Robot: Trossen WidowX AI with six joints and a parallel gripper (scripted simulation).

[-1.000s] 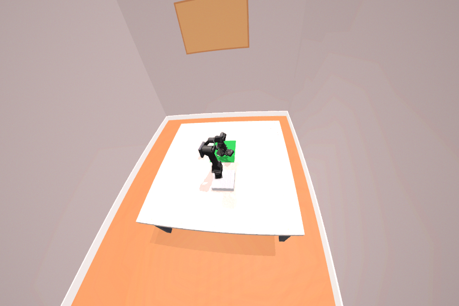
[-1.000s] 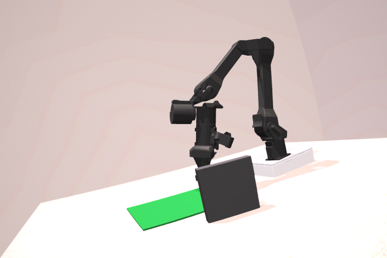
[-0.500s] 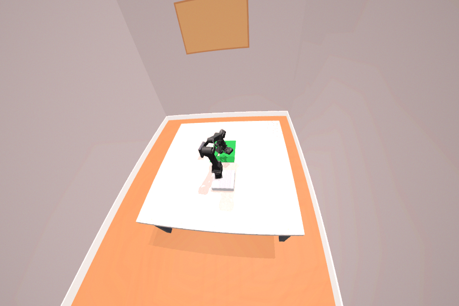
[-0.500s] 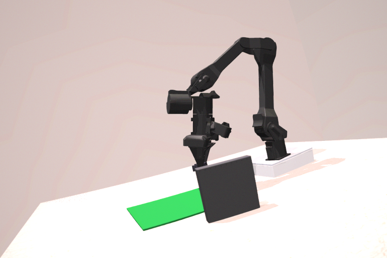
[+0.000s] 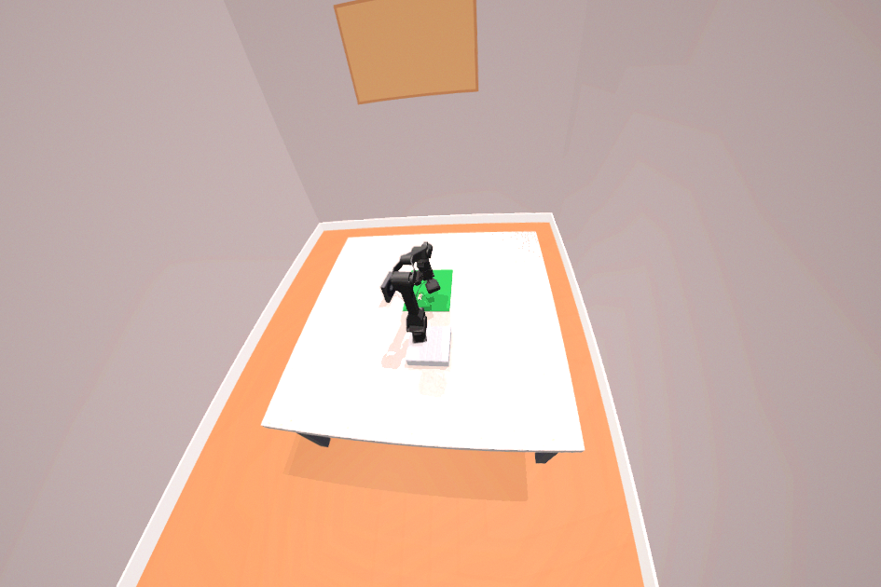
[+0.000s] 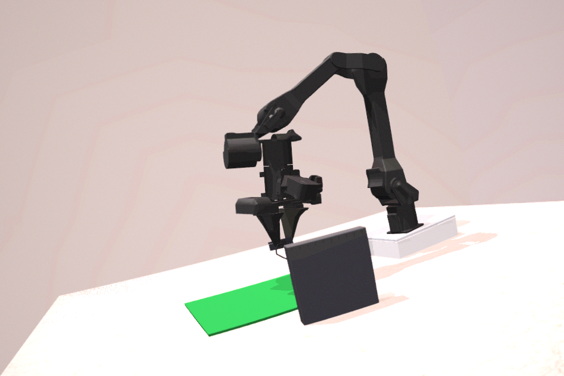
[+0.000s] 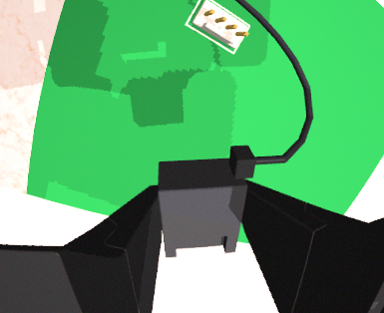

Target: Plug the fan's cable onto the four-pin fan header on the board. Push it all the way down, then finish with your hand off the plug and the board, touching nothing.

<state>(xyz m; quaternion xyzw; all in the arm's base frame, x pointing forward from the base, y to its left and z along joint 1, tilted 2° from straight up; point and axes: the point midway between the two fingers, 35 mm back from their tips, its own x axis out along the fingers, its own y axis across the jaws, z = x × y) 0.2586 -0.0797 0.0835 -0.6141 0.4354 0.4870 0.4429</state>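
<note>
Now: the green board 6 cm ahead of my gripper tip, 2 cm to the left of it and 10 cm below it. From my gripper tip the other things lie so: white four-pin header (1 cm ahead, 7 cm to the left, 8 cm below); then dark square fan (6 cm ahead, 22 cm to the left, 3 cm below); then dark fan plug (1 cm to the right).
</note>
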